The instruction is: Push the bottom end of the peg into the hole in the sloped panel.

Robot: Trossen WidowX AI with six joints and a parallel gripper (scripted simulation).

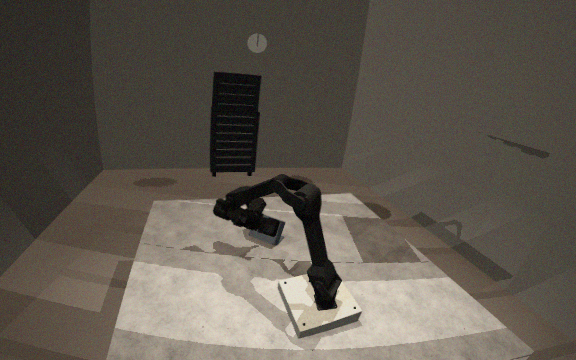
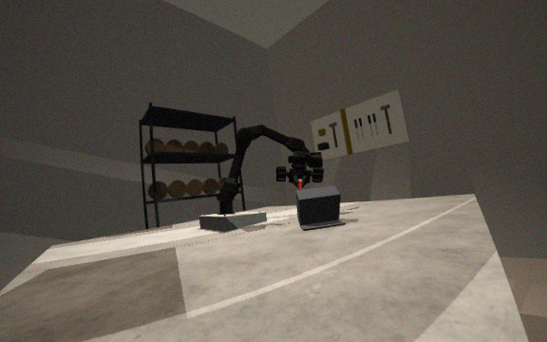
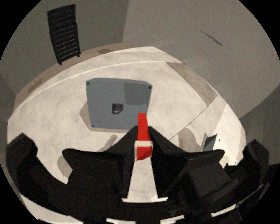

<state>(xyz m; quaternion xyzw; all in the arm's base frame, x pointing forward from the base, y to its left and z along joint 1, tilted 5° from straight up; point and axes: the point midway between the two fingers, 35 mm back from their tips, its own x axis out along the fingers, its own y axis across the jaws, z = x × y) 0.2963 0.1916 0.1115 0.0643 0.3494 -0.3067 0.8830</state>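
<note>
My gripper tip is 9 cm short of the sloped grey-blue panel, 7 cm above it and 1 cm to the left of it. From my gripper tip the other things lie so: red peg 1 cm to the left, 1 cm behind, 1 cm above.
</note>
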